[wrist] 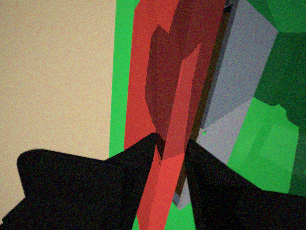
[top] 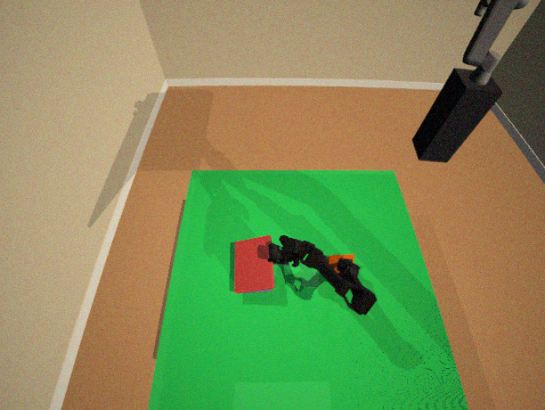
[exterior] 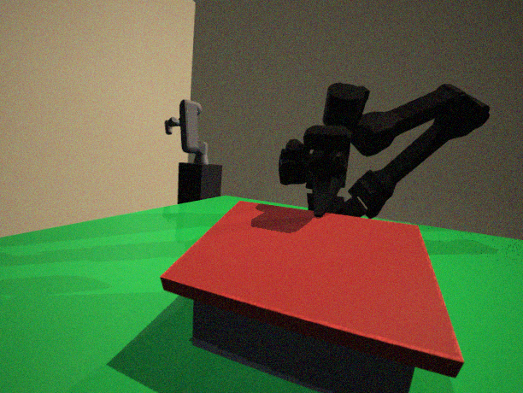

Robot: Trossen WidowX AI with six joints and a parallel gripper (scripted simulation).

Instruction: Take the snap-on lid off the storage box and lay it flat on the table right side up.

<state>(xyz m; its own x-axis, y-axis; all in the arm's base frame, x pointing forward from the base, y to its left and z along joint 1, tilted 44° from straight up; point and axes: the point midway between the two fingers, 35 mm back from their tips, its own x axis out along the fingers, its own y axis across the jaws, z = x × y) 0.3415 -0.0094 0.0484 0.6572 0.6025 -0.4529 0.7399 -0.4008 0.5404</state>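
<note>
Now: the red lid 80 mm ahead of my gripper tip, 20 mm below it and 10 mm to the left of it. Round my gripper tip: storage box 80 mm below, 70 mm ahead, 10 mm to the left.
</note>
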